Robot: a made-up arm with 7 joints. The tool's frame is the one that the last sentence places.
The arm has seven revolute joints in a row. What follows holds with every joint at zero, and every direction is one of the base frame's.
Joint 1 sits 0.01 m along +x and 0.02 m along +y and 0.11 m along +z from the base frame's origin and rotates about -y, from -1.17 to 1.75 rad.
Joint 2 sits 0.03 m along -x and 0.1 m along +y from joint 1 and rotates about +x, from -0.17 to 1.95 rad.
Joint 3 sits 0.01 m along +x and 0.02 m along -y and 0.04 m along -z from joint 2 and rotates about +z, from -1.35 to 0.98 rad.
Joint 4 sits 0.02 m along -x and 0.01 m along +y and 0.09 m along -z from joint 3 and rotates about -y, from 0 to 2.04 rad.
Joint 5 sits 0.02 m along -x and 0.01 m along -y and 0.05 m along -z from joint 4 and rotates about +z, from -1.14 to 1.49 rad.
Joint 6 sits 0.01 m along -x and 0.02 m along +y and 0.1 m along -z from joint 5 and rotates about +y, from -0.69 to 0.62 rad.
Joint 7 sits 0.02 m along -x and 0.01 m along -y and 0.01 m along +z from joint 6 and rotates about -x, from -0.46 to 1.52 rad.
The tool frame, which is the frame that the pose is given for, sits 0.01 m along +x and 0.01 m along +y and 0.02 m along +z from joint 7; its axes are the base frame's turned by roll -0.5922, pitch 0.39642 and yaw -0.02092 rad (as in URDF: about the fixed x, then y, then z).
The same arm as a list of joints. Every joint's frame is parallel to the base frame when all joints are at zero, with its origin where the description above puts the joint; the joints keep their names.
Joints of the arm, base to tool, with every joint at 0 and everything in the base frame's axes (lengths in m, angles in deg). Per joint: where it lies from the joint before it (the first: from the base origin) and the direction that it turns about. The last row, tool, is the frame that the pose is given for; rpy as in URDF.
joint 1: axis 0 -1 0 offset 0.01 0.02 0.11
joint 2: axis 1 0 0 offset -0.03 0.1 0
joint 3: axis 0 0 1 offset 0.01 -0.02 -0.04
joint 4: axis 0 -1 0 offset -0.02 0.01 -0.09
joint 5: axis 0 0 1 offset -0.02 -0.01 -0.05
joint 6: axis 0 1 0 offset -0.01 0.02 -0.1
joint 7: axis -1 0 0 offset -0.02 -0.01 0.01
tool: offset 0.01 0.01 0.02 rpy -33.93 22.71 -1.2
Joint limits (deg, base to tool): -67.04..100.27 -9.74..111.73 -77.35..56.15 0..116.88 -65.32..85.37 -39.53..35.52 -26.36..87.09

